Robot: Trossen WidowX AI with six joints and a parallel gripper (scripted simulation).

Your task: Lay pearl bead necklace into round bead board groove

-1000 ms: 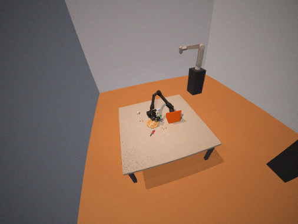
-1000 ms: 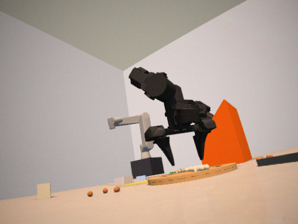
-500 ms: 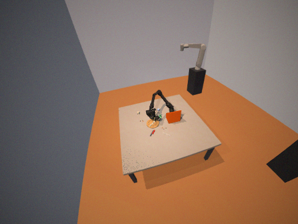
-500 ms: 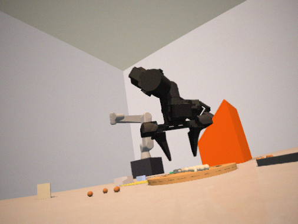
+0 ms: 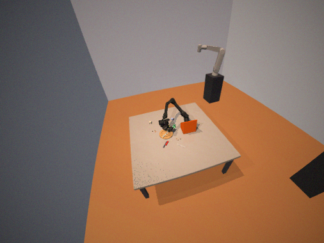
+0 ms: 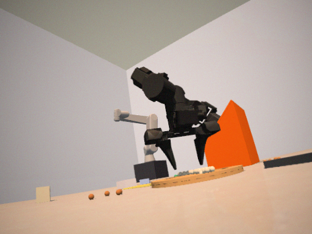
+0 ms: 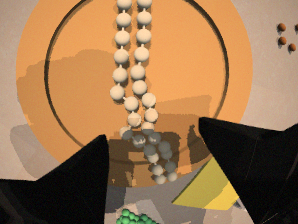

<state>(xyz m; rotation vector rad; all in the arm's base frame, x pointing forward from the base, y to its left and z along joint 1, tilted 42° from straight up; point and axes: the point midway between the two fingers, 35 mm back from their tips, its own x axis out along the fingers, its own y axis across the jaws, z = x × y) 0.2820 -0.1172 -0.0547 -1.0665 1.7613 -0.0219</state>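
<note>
Now: gripper tip 20 mm to the right of the round wooden bead board, 20 mm short of it and 20 mm above it. The rest, counted from my gripper tip: tan cube: 310 mm to the right, 190 mm ahead, 10 mm below; yellow flat piece: 150 mm to the right, 30 mm below, 30 mm behind; red-handled tool: 200 mm to the left, 80 mm ahead, 20 mm below.
</note>
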